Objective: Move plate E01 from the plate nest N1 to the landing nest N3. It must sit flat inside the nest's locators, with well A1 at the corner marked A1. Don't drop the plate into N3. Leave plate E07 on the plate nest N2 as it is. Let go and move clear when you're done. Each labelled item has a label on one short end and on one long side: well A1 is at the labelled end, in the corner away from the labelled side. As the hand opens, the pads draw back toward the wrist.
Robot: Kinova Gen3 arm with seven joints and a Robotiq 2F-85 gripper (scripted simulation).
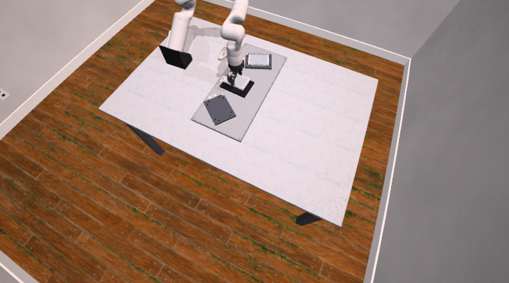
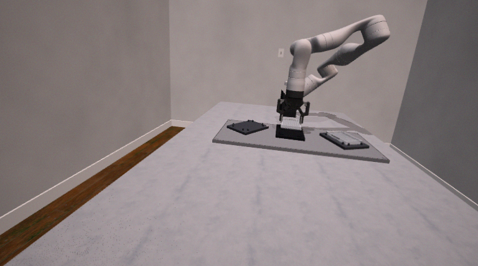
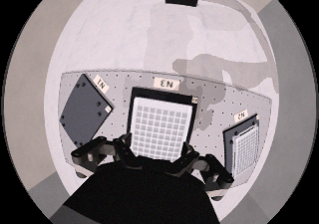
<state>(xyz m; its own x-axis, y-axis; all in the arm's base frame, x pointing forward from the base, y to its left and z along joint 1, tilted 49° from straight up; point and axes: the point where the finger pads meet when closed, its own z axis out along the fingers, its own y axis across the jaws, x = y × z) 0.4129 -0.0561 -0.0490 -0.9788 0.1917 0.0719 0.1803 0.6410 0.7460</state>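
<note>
My gripper is now 5 cm above the landing nest N3. From my hand the other things lie so: nest N1 (3 cm behind, 19 cm to the right, 5 cm below).
</note>
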